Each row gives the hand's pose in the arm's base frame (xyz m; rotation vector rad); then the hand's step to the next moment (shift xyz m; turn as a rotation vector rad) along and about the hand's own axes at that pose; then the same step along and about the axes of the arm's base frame.
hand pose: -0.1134 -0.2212 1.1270 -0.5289 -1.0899 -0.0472
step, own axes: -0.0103 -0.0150 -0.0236 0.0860 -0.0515 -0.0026
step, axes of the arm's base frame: 0.0104 -0.0256 -0.0113 0.0280 -0.0274 0.0923
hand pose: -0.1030 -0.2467 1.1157 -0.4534 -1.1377 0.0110
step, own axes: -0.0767 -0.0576 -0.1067 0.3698 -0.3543 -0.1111
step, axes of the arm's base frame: 0.0479 -0.1070 -0.0827 0.1787 -0.2731 0.4100
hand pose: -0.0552 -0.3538 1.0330 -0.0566 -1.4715 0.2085
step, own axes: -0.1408 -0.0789 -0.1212 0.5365 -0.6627 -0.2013
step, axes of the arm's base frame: 0.1165 -0.0911 -0.1374 0.3146 -0.5385 0.6153
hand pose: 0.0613 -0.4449 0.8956 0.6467 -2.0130 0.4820
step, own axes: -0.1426 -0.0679 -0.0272 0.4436 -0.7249 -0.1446
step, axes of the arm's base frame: 0.1203 -0.0023 -0.1058 0.3547 -0.5963 0.5116
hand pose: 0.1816 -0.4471 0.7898 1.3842 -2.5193 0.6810
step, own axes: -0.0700 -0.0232 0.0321 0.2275 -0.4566 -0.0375
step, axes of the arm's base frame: 0.0595 0.0265 -0.0473 0.2548 -0.3623 0.2559
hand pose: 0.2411 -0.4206 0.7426 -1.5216 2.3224 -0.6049
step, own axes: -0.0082 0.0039 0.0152 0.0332 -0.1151 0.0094
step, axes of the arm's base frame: 0.0072 0.0061 -0.0150 0.0825 -0.0726 0.0486
